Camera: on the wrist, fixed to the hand. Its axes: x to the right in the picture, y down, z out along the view.
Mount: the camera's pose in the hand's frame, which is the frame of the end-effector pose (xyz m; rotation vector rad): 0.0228 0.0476 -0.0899 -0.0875 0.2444 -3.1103
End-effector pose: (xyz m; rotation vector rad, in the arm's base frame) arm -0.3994 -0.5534 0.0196 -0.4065 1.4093 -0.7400
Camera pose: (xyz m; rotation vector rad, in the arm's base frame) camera -0.4767 -0.5197 -0.0417 1.5887 0.2853 1.7366
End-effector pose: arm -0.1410 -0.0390 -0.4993 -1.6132 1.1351 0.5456
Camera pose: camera -0.1892 -0.1310 -0.5088 -1.4475 -1.7880 -1.5739
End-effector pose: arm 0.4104 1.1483 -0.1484 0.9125 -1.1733 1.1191
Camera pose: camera 0.3848 1.2492 -0.1429 1.0789 0.9994 -1.3659
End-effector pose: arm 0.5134 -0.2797 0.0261 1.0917 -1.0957 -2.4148
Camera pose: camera 0.5610 -0.3711 0.0105 -0.9529 -0.8742 0.2706
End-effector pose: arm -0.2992 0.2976 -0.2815 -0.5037 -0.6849 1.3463
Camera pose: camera -0.2678 0.3330 -0.3744 0.5436 -0.4370 -1.6443
